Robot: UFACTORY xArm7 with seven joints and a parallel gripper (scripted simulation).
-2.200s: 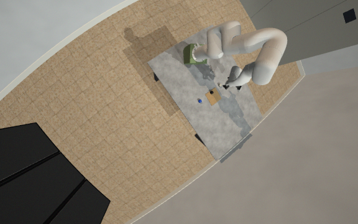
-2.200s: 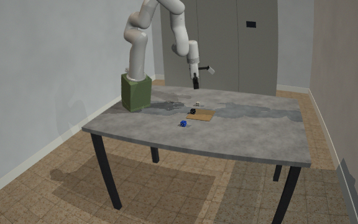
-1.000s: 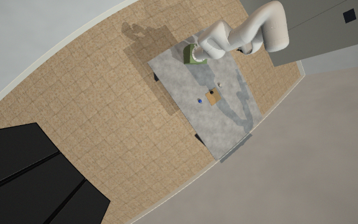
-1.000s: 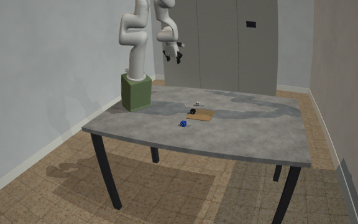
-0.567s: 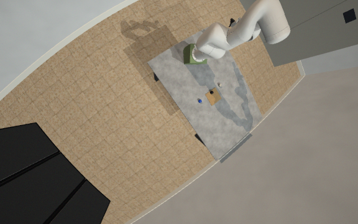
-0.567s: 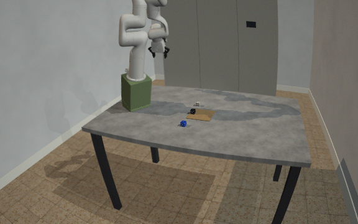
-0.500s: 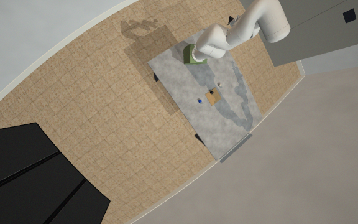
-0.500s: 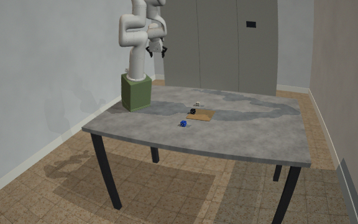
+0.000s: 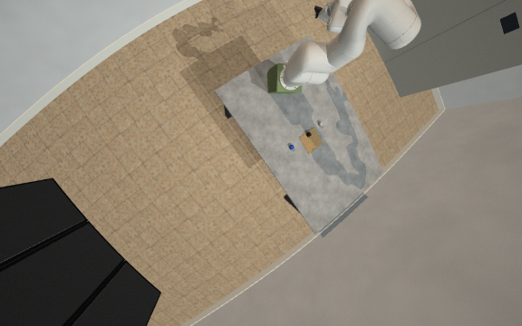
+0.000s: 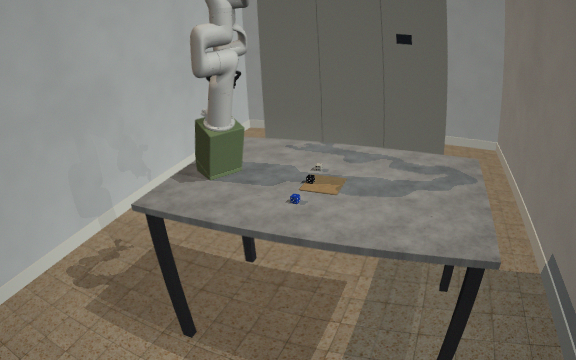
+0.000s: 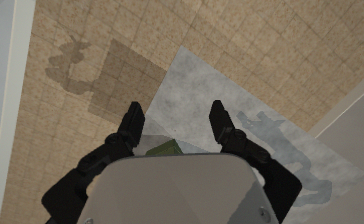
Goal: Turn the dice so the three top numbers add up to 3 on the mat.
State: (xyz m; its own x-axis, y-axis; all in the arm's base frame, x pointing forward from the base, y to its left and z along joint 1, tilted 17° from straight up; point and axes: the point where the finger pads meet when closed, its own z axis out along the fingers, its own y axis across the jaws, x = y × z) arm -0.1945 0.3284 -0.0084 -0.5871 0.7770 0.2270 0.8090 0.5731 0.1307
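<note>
Right now my hand is 550 mm short of the blue die, 460 mm to the left of it and 290 mm above it. The rest, counted from my hand: tan mat (590 mm ahead, 300 mm to the right, 300 mm below); white die (530 mm ahead, 180 mm to the right, 290 mm below); black die (540 mm ahead, 310 mm to the right, 290 mm below).
</note>
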